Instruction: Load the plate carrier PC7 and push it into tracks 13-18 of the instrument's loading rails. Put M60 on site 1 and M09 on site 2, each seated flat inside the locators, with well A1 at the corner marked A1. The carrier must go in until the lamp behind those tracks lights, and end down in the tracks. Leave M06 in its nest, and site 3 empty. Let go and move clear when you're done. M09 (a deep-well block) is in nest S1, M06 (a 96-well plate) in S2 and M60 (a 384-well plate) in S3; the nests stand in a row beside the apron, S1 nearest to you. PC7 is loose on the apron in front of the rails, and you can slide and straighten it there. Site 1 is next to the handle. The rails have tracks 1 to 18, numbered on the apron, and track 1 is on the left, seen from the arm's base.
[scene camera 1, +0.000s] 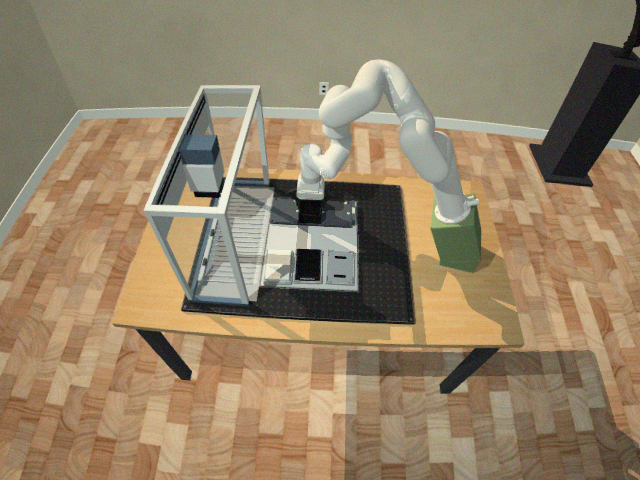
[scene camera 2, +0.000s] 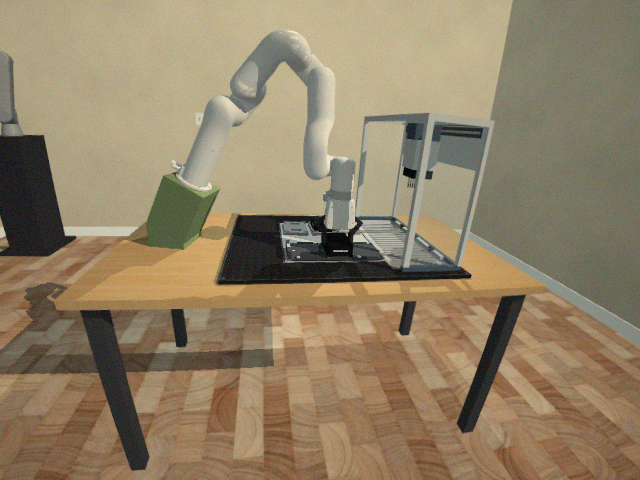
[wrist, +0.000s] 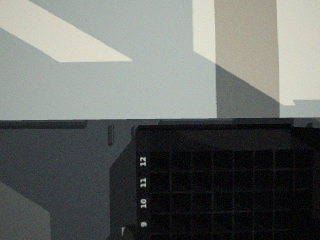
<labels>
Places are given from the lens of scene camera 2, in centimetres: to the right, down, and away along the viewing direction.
my gripper (scene camera 2: 336, 243): 6, 1, 106
carrier PC7 (scene camera 2: 301, 251): -6, 4, 104
</labels>
